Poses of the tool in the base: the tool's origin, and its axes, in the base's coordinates. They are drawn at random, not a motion.
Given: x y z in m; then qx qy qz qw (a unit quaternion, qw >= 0).
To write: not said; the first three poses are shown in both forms.
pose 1, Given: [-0.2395, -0.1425, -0.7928, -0.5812, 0.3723, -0.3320, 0.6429]
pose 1, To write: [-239.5, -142.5, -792.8, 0.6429, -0.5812, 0.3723, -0.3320]
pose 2, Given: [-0.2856, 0.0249, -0.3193, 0.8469, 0.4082, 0.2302, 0.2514]
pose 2, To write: [-285.6, 24.9, -319.3, 0.2514, 0.8469, 0.4082, 0.2302]
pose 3, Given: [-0.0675, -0.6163, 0.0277, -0.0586, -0.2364, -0.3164, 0.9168]
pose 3, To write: [-67.5, -616.3, 27.7, 0.9168, -0.0586, -0.2364, -0.3164]
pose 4, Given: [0.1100, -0.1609, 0.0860, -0.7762, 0.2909, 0.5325, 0.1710]
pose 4, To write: [110.0, -160.9, 86.0, 0.1710, -0.7762, 0.2909, 0.5325]
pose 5, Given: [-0.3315, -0.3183, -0.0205, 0.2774, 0.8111, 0.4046, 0.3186]
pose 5, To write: [-331.5, -318.3, -20.5, 0.3186, 0.2774, 0.8111, 0.4046]
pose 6, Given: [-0.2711, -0.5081, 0.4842, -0.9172, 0.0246, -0.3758, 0.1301]
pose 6, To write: [-271.1, -508.1, 484.2, 0.1301, -0.9172, 0.0246, -0.3758]
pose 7, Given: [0.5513, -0.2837, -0.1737, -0.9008, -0.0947, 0.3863, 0.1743]
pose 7, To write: [551.3, -283.7, -173.7, 0.1743, -0.9008, -0.0947, 0.3863]
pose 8, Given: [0.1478, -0.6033, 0.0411, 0.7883, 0.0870, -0.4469, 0.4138]
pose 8, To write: [147.8, -603.3, 41.1, 0.4138, 0.7883, 0.0870, -0.4469]
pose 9, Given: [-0.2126, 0.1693, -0.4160, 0.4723, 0.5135, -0.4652, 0.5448]
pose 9, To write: [-212.6, 169.3, -416.0, 0.5448, 0.4723, 0.5135, -0.4652]
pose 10, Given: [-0.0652, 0.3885, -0.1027, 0.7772, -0.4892, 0.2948, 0.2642]
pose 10, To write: [-65.2, 388.5, -102.7, 0.2642, 0.7772, -0.4892, 0.2948]
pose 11, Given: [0.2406, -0.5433, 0.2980, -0.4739, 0.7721, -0.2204, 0.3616]
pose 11, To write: [240.6, -543.3, 298.0, 0.3616, -0.4739, 0.7721, -0.2204]
